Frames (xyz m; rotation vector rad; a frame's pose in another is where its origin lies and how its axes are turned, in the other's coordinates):
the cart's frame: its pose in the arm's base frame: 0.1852 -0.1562 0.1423 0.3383 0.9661 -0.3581
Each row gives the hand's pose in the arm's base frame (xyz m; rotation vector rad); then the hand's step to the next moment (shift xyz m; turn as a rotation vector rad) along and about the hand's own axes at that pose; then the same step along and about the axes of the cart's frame.
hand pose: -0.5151 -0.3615 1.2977 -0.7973 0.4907 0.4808
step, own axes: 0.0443 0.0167 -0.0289 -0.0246 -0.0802 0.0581
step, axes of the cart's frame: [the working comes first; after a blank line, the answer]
step, axes of the arm's base frame: 0.0185 -0.0023 -0.0522 0.0402 -0.0094 0.0933

0.0540 -0.0002 -0.0129 -0.0564 0.0204 0.0826
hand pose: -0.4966 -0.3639 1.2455 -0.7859 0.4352 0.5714
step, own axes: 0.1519 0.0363 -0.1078 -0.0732 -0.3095 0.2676
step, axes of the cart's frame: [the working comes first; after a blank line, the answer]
step, axes of the arm's base frame: 0.0771 -0.0134 -0.1729 0.1784 0.0033 0.3754

0.1876 0.0014 -0.0286 -0.2241 0.1262 0.3265
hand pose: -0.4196 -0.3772 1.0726 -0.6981 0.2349 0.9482
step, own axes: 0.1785 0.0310 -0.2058 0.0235 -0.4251 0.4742
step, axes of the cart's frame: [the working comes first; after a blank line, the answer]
step, axes of the arm's base frame: 0.1008 -0.0014 -0.2550 0.3049 0.1552 0.5376

0.2673 0.0127 -0.0595 -0.3169 0.3364 0.4388
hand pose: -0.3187 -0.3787 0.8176 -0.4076 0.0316 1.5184
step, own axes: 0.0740 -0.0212 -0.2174 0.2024 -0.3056 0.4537
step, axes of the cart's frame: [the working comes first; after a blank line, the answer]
step, axes of the arm's base frame: 0.0756 0.0105 -0.2176 0.2053 0.3212 0.4414

0.2211 0.0167 -0.0635 -0.3115 0.4288 0.2435
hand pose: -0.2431 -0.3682 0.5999 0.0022 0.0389 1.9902
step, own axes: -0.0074 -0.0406 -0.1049 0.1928 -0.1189 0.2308
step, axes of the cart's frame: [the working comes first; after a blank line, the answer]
step, axes of the arm's base frame: 0.0380 0.0070 -0.1059 0.0345 0.2305 0.2241

0.1079 0.0103 -0.0308 -0.2041 0.2471 0.0433
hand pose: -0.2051 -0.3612 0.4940 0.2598 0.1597 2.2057
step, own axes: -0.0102 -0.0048 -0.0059 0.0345 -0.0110 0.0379
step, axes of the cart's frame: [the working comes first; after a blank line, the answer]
step, axes of the arm's base frame: 0.0083 -0.0054 -0.0080 -0.0026 0.0350 0.0389

0.0118 -0.0021 0.0042 -0.0392 0.0346 0.0034
